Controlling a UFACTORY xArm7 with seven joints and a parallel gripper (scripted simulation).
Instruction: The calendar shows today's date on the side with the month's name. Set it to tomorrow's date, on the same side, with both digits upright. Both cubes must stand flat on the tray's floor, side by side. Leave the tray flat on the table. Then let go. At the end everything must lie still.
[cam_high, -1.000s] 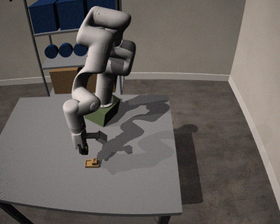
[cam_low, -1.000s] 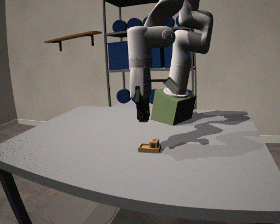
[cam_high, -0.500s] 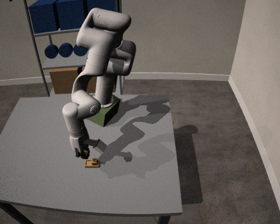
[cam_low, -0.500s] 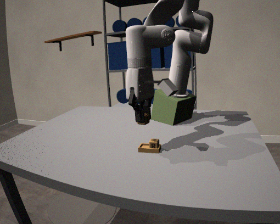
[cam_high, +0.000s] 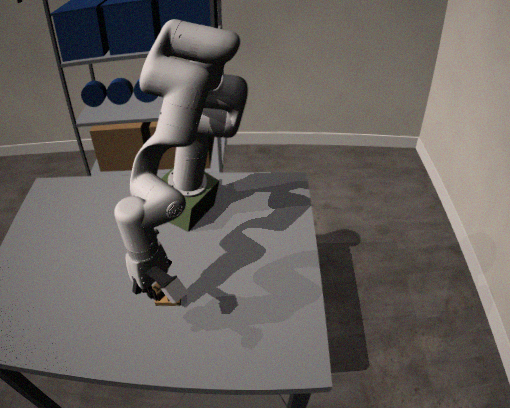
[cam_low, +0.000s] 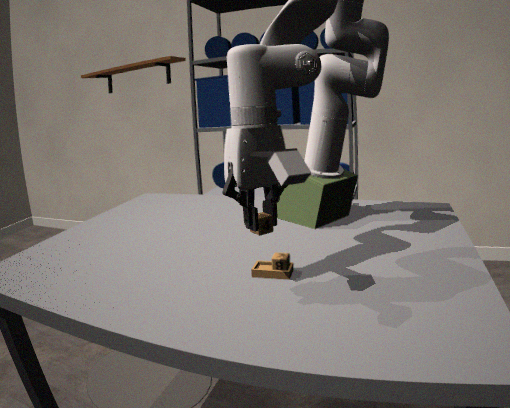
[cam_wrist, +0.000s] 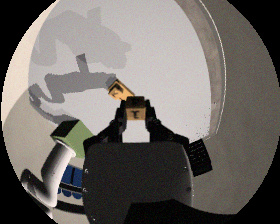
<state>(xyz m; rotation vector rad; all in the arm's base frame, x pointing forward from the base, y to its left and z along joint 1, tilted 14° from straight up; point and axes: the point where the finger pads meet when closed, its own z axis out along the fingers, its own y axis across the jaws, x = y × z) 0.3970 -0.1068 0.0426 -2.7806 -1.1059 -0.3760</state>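
The wooden calendar tray is 13 cm below my hand, 6 cm behind it and 1 cm to the left of it. The rest, counted from my hand: cube 1 cm below.
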